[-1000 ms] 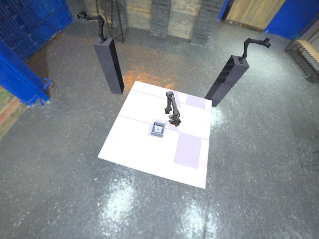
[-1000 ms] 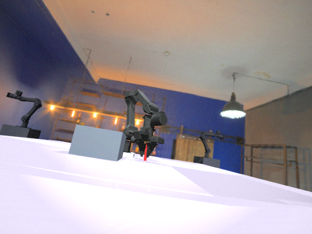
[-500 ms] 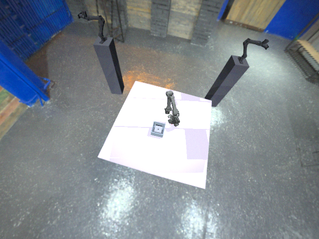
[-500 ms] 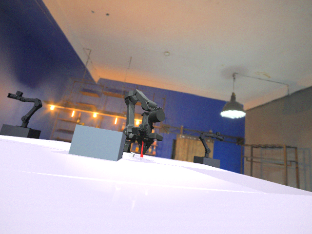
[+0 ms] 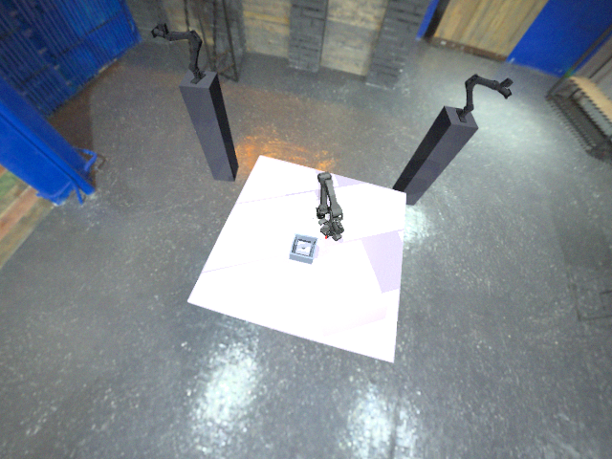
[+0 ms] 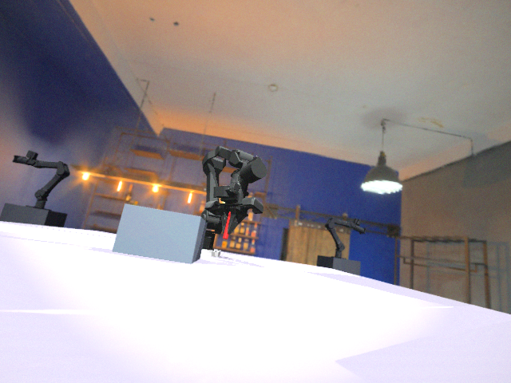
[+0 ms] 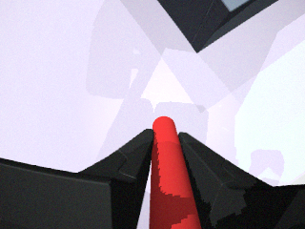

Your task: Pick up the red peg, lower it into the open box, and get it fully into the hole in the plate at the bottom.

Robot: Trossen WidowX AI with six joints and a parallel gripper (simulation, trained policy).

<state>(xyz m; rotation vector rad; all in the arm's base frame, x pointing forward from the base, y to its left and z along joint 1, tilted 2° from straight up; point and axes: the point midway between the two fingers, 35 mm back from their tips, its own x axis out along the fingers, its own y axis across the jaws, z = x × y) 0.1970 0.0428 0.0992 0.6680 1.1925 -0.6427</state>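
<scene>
My gripper tip is now 9 cm short of the grey box, 15 cm to the left of it and 5 cm above it. Round my gripper tip: red peg (3 cm above).
</scene>
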